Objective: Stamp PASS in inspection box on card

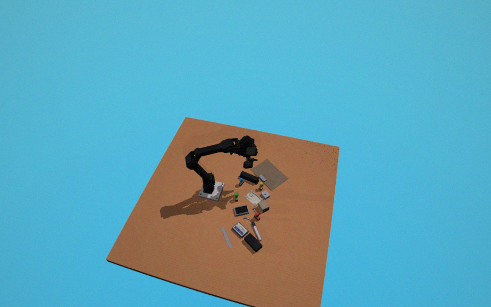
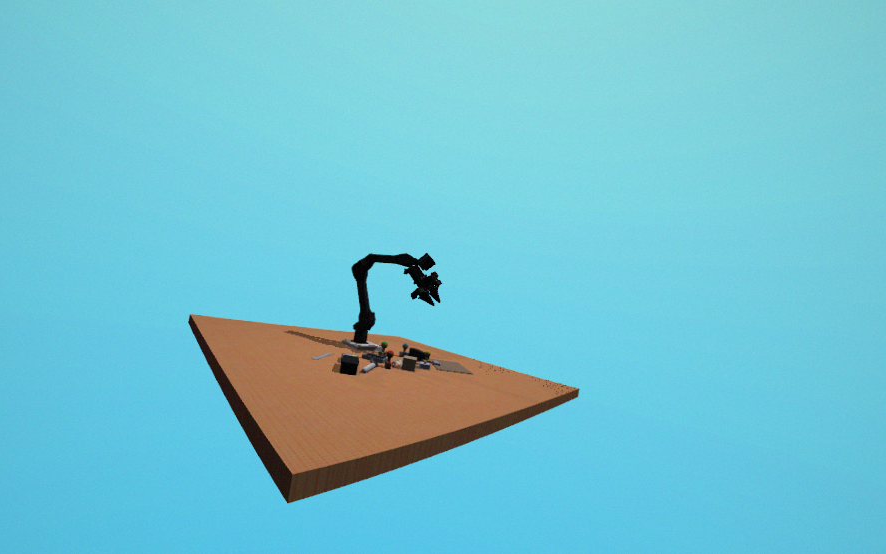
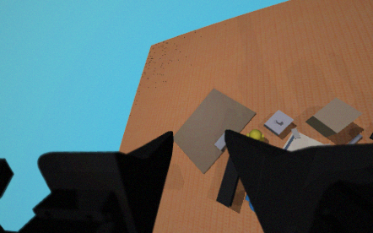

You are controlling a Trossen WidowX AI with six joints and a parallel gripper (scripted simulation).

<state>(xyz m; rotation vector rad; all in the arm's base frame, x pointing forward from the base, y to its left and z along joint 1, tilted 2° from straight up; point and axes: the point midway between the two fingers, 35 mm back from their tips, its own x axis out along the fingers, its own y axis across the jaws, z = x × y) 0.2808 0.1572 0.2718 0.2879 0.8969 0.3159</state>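
Now: gripper tip 250 mm above the green-knobbed stamp, 180 mm to the left of it and 100 mm past it. The rest, counted from my gripper tip: yellow stamp (250 mm below, 50 mm to the right, 50 mm ahead); blue stamp (250 mm below, 100 mm behind, 50 mm to the right); long black block (260 mm below, 50 mm behind).
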